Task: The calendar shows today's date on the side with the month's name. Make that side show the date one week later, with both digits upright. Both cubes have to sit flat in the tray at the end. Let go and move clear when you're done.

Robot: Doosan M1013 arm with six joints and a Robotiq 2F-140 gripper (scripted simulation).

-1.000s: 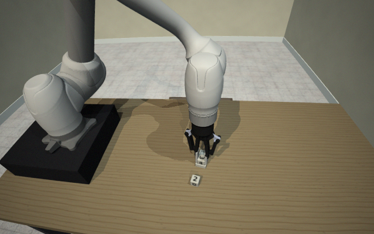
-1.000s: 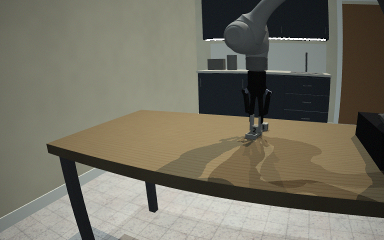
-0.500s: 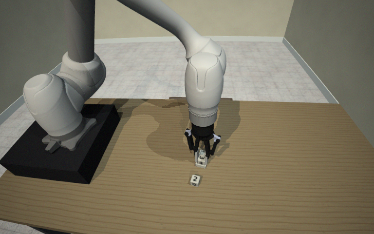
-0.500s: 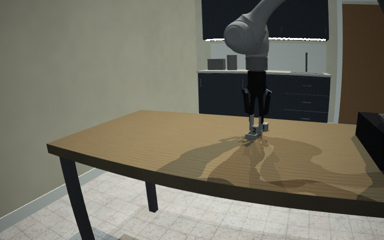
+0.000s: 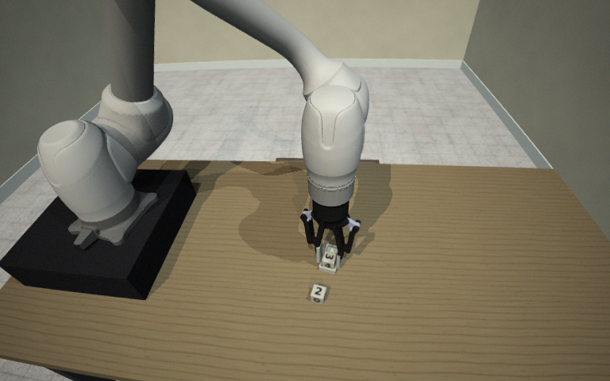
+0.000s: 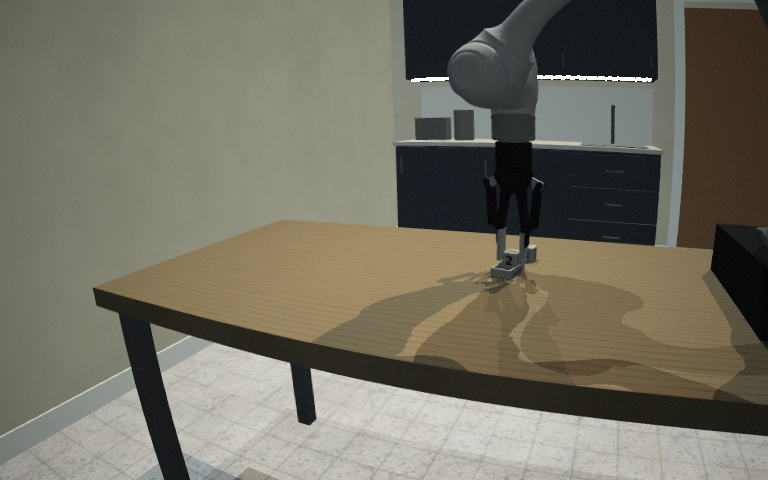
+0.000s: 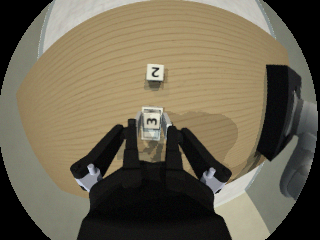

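Right now my hand is 40 mm above the white tray and 20 mm to the right of it.
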